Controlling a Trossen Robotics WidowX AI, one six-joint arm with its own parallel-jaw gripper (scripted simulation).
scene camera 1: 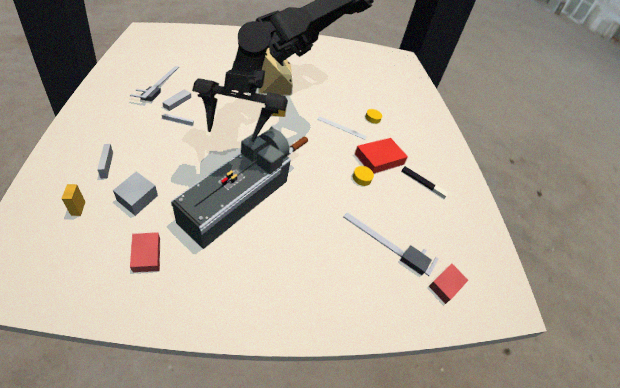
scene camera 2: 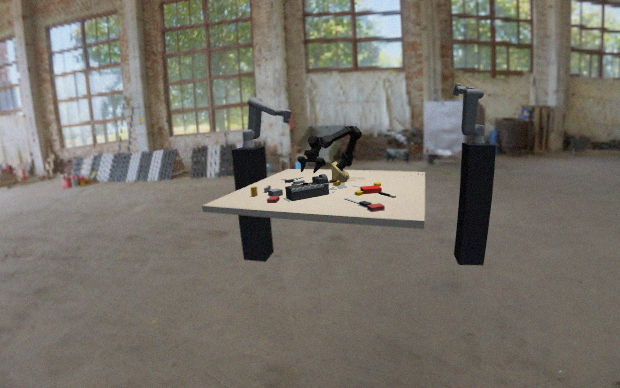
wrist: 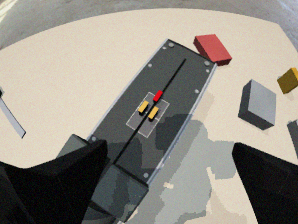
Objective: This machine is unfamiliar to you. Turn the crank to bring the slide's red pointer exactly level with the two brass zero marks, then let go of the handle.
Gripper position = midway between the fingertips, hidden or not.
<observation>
My gripper (scene camera 1: 230,136) is open, holding nothing. I also see a caliper-like tool (scene camera 1: 416,260), a grey cube (scene camera 1: 136,192) and a dark grey machine (scene camera 1: 207,209).
The grey cube shows as well in the wrist view (wrist: 258,103). My gripper also shows in the wrist view (wrist: 173,149). The dark grey machine also shows in scene camera 2 (scene camera 2: 319,186) and in the wrist view (wrist: 140,137).
</observation>
